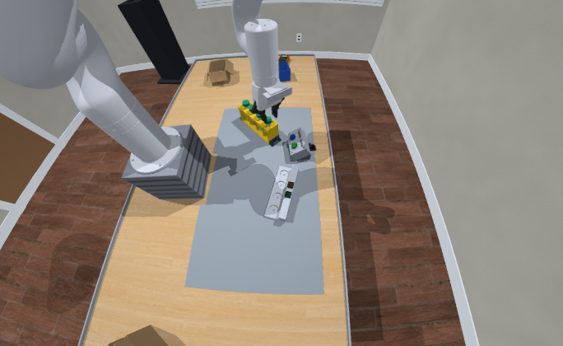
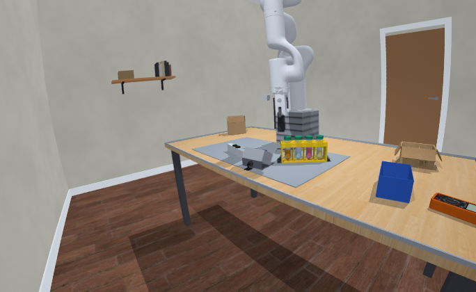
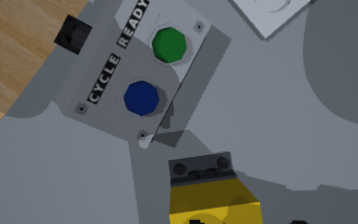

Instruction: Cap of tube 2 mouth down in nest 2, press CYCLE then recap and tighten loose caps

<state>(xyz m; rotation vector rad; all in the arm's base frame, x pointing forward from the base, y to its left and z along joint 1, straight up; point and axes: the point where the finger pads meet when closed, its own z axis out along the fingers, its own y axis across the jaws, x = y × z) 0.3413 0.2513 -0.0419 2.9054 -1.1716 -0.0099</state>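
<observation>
Right now my hand is 10 cm past the green cap, 8 cm to the right of it and 5 cm above it. Also, from my hand: green key: 11 cm ahead, 10 cm below, 5 cm to the right; then key housing: 12 cm ahead, 11 cm below, 3 cm to the right; then blue key: 10 cm below, 10 cm ahead, 1 cm to the right.
</observation>
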